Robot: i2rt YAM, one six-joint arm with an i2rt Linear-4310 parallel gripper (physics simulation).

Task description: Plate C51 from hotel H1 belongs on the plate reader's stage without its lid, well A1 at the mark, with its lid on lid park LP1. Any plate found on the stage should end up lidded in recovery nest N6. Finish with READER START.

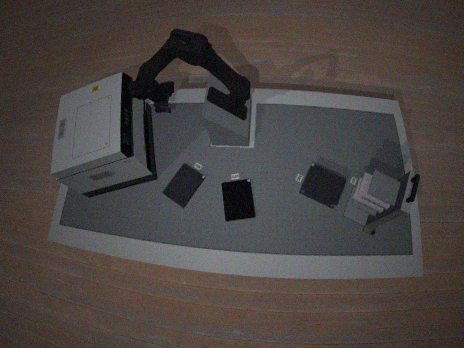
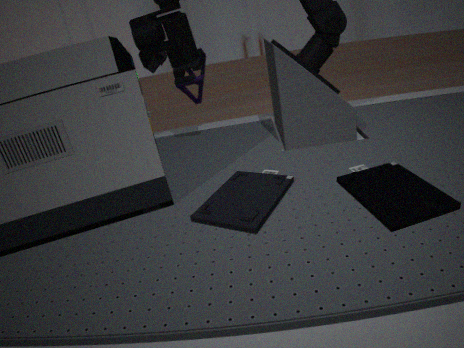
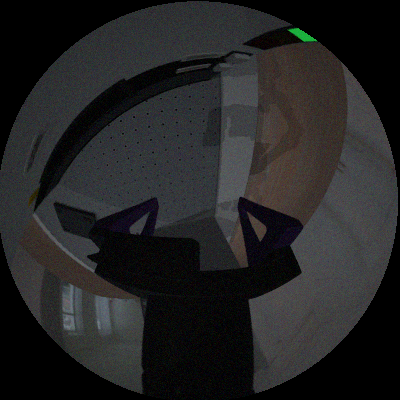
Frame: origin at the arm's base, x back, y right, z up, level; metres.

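Where they show: gripper, fingertip midpoint: (image 1: 171, 102) (image 2: 199, 93) (image 3: 197, 201); arm's base, link origin: (image 1: 227, 104) (image 2: 304, 68).
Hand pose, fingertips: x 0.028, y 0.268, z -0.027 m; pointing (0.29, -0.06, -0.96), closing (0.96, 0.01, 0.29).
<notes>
Each offset is from my fingertips to the top centre of the thing. "spot": to the spot under its first point.
The white plate reader @(dx -0.201, dy +0.283, dz +0.180 m) (image 1: 92, 127) (image 2: 95, 145) (image 3: 85, 85) stands at the left of the bench; its stage and any plate on it do not show. My open, empty gripper (image 1: 162, 108) (image 2: 195, 90) (image 3: 199, 200), with purple fingers, hangs in the air beside the reader, near the bench's rear edge. The hotel @(spot: dx -0.412, dy -0.826, dz -0.119 m) (image 1: 352, 212) at the far right holds a stack of pale, pinkish plates @(dx -0.378, dy -0.849, dz +0.090 m) (image 1: 374, 201). Three dark pads lie between: one near the reader @(dx -0.350, dy -0.100, dz -0.109 m) (image 1: 184, 185) (image 2: 243, 201), a blacker one @(dx -0.392, dy -0.342, dz -0.107 m) (image 1: 238, 200) (image 2: 400, 196) and one near the hotel @(dx -0.313, dy -0.688, dz -0.051 m) (image 1: 323, 185). Their tags are unreadable.
A grey wedge-shaped block (image 1: 227, 122) (image 2: 312, 105) stands at the rear middle by the arm's base. A green light (image 3: 303, 34) shows on a dark panel. A white border (image 1: 235, 257) rims the perforated bench. A dark handle-like part @(spot: dx -0.411, dy -0.915, dz +0.221 m) (image 1: 413, 188) stands right of the hotel.
</notes>
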